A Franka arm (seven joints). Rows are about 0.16 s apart.
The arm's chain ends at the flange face. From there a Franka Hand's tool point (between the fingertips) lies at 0.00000 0.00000 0.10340 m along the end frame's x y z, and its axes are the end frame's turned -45 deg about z.
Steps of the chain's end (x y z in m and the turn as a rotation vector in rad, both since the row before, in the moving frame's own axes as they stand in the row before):
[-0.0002 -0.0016 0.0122 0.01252 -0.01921 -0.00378]
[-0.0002 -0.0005 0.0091 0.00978 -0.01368 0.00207]
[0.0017 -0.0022 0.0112 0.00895 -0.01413 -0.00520]
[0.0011 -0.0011 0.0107 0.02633 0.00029 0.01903]
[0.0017 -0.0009 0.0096 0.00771 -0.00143 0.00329]
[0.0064 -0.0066 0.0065 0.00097 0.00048 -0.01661]
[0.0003 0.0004 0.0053 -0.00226 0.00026 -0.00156]
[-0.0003 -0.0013 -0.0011 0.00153 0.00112 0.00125]
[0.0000 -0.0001 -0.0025 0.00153 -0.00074 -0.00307]
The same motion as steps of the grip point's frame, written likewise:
[0.0005 -0.0036 0.0122 0.02244 -0.00473 -0.00378]
[-0.0001 -0.0022 0.0091 0.01659 -0.00276 0.00207]
[0.0024 -0.0020 0.0112 0.01632 -0.00366 -0.00520]
[0.0035 -0.0019 0.0107 0.01841 0.01882 0.01903]
[0.0023 -0.0001 0.0096 0.00646 0.00444 0.00329]
[0.0093 -0.0002 0.0065 0.00035 0.00103 -0.01661]
[-0.0002 0.0007 0.0053 -0.00178 -0.00141 -0.00156]
[0.0009 -0.0012 -0.0011 0.00029 0.00187 0.00125]
[0.0001 -0.0002 -0.0025 0.00161 0.00056 -0.00307]

